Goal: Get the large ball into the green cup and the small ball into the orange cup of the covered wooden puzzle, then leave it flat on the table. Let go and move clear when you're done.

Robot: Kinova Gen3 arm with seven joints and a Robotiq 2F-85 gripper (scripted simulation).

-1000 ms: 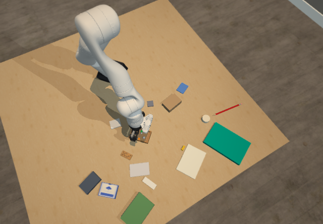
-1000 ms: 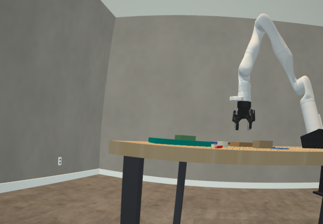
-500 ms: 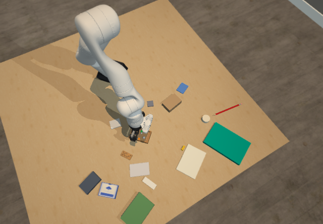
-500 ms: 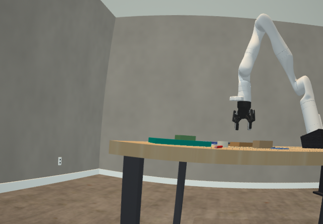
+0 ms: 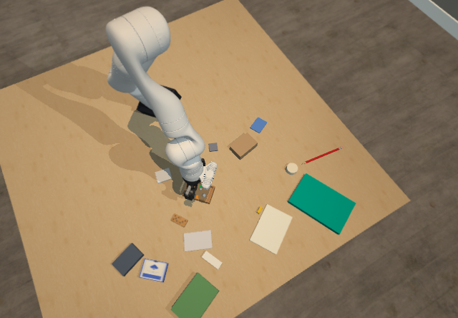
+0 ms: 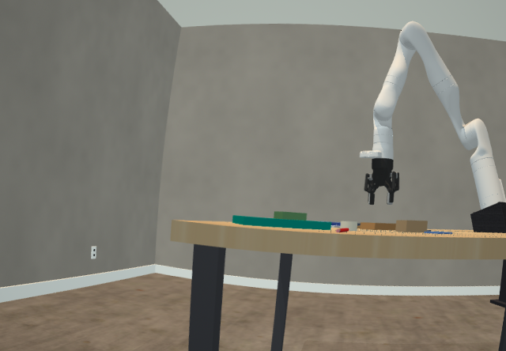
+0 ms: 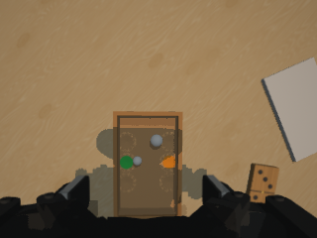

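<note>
Now: the covered wooden puzzle 8 cm below my hand. Round my hand: grey square 11 cm behind, 17 cm to the left, 9 cm below; grey card 14 cm ahead, 12 cm to the right, 9 cm below; white card 15 cm behind, 6 cm to the right, 9 cm below.
</note>
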